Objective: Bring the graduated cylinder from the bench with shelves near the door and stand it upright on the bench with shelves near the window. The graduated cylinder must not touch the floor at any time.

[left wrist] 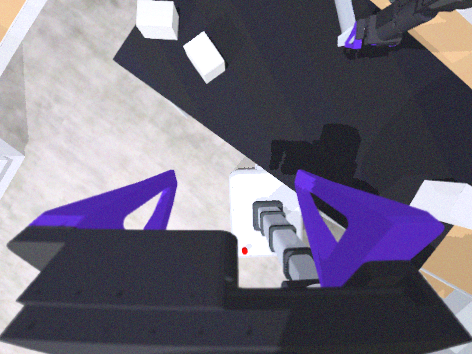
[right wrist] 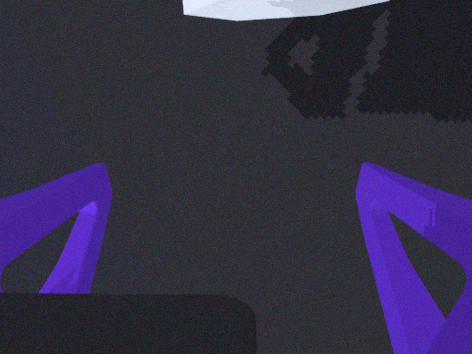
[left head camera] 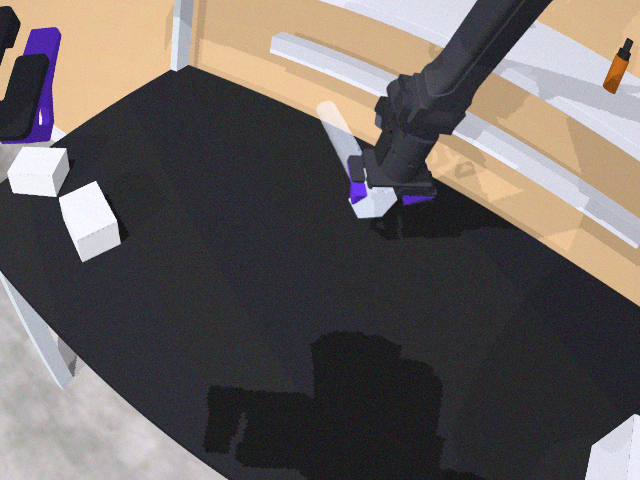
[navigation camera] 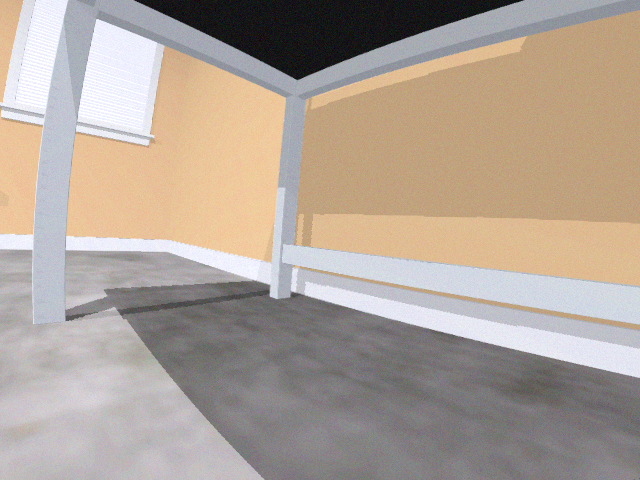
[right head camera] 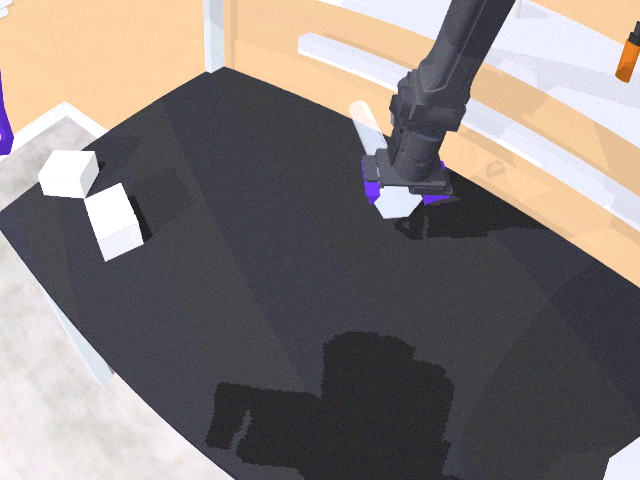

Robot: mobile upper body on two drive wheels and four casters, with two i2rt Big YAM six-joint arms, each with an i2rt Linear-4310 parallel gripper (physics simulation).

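Frame: origin at the left arm's base, x back, y right, z up, level; centimetres.
Seen in the pictures: left gripper, fingertip midpoint: (left wrist: 235, 176); right gripper, fingertip midpoint: (left wrist: 358, 43) (right wrist: 233, 177) (left head camera: 378, 201) (right head camera: 398, 200).
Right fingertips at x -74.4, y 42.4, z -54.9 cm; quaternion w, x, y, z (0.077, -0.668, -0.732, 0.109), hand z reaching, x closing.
A point is followed by its place in that frame.
The translucent graduated cylinder (left head camera: 338, 134) @(x -99.0, y 39.6, z -60.0 cm) (right head camera: 368, 129) @(x -100.4, y 39.9, z -59.8 cm) (left wrist: 345, 15) @(x -87.2, y 41.3, z -59.5 cm) lies tilted in the picture near the back edge of the black bench top (left head camera: 232, 289) @(x -63.4, y 19.2, z -64.8 cm) (right head camera: 248, 289) @(x -63.3, y 19.0, z -64.8 cm). Its pale hexagonal base (left head camera: 374, 204) @(x -80.6, y 44.2, z -61.7 cm) (right head camera: 398, 203) @(x -80.6, y 44.0, z -61.4 cm) (right wrist: 280, 7) @(x -80.6, y 43.7, z -60.8 cm) faces the cameras. My right gripper (left head camera: 387, 195) @(x -74.4, y 42.4, z -54.9 cm) (right head camera: 404, 197) @(x -74.4, y 42.4, z -54.9 cm) (right wrist: 233, 177) @(x -74.4, y 42.4, z -54.9 cm) is open, with nothing between its fingers, low over the bench beside the base, and hides part of the tube. In the right wrist view the base shows at the top edge, beyond the fingertips. My left gripper (left wrist: 235, 176) @(x -35.6, y 0.6, z -12.8 cm) is open and empty, high at the left, away from the cylinder.
Two white blocks (left head camera: 38, 171) @(x -85.4, y -22.9, z -59.0 cm) (left head camera: 90, 221) @(x -71.9, y -6.9, z -59.0 cm) sit at the bench's left end. A white object (left head camera: 615, 457) @(x -22.0, y 75.2, z -56.0 cm) stands at the lower right. An orange bottle (left head camera: 616, 73) @(x -64.1, y 69.7, z -15.7 cm) stands on the shelf behind. Grey bench legs (navigation camera: 51, 180) @(x -78.4, y -35.4, z -111.9 cm) and a low rail (navigation camera: 465, 284) @(x -92.8, y 48.1, z -126.6 cm) show below.
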